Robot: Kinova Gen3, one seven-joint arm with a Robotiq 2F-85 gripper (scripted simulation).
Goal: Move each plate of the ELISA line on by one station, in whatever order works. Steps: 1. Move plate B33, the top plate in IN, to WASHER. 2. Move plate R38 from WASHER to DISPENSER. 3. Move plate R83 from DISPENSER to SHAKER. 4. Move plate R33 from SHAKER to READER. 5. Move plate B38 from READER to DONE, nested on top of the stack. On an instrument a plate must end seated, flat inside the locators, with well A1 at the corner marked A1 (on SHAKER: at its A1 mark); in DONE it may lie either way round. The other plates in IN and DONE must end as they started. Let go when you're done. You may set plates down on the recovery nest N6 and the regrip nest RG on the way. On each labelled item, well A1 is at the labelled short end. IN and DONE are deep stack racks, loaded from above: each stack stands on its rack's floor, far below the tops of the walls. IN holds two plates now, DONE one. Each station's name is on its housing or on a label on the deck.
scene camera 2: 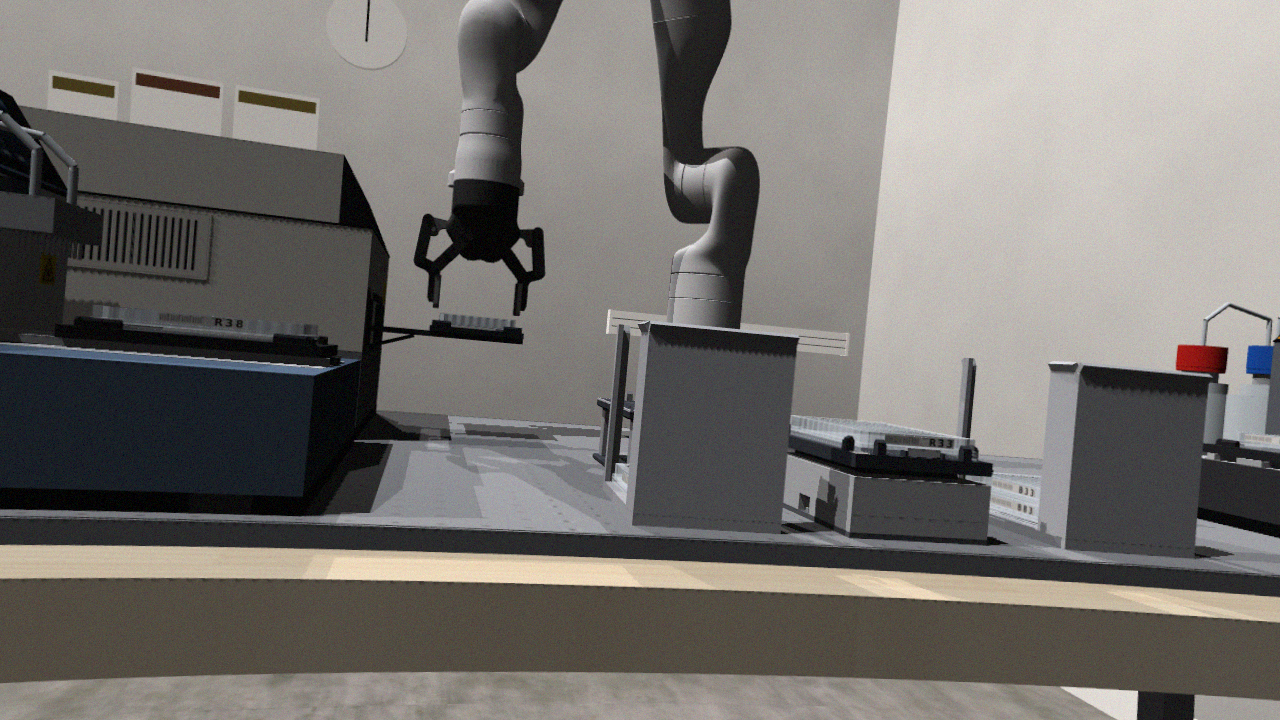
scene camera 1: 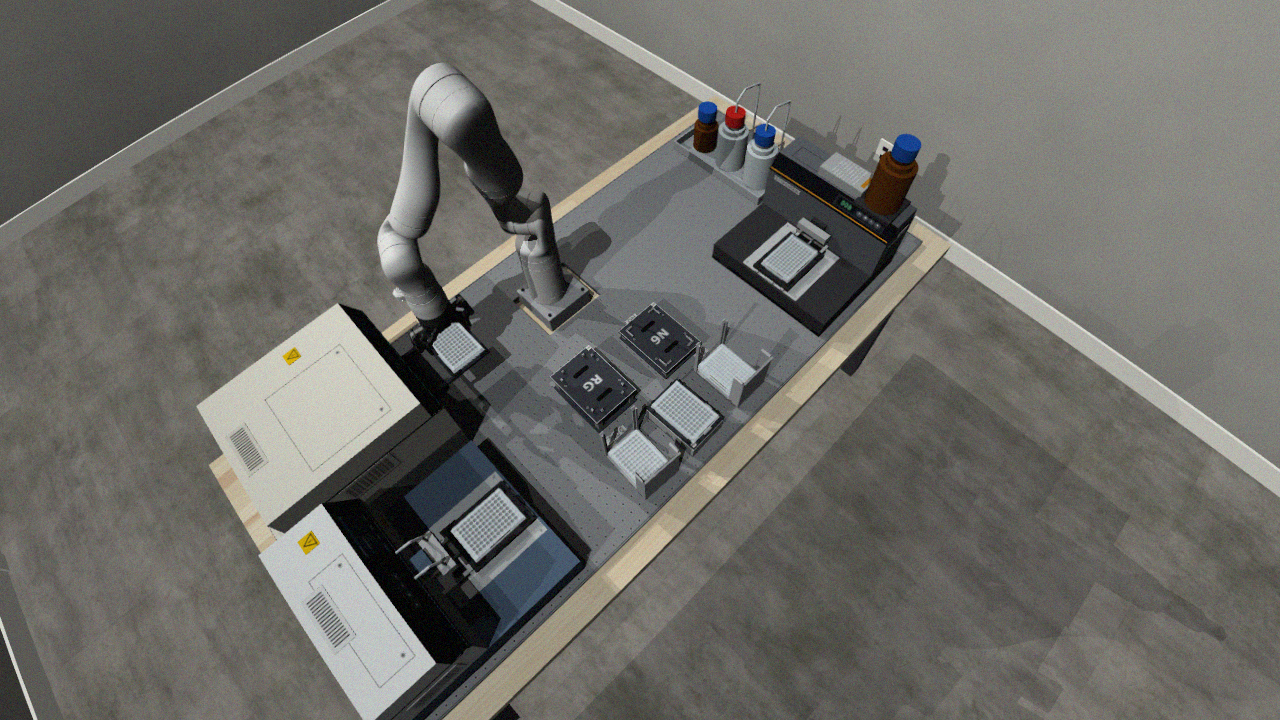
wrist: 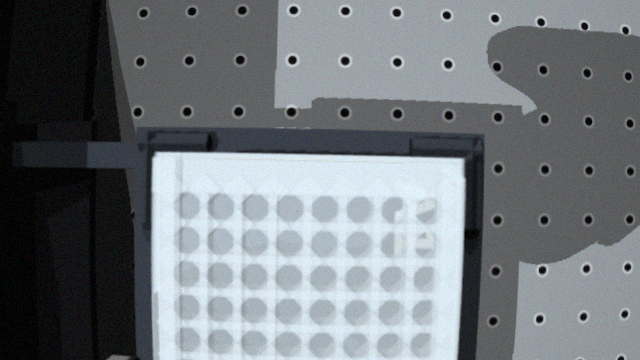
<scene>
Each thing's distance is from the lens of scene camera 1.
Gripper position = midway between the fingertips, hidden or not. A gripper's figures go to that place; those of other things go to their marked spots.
my gripper (scene camera 1: 451, 340): 1.41 m
plate R83 (scene camera 1: 793, 252): 1.57 m
</scene>
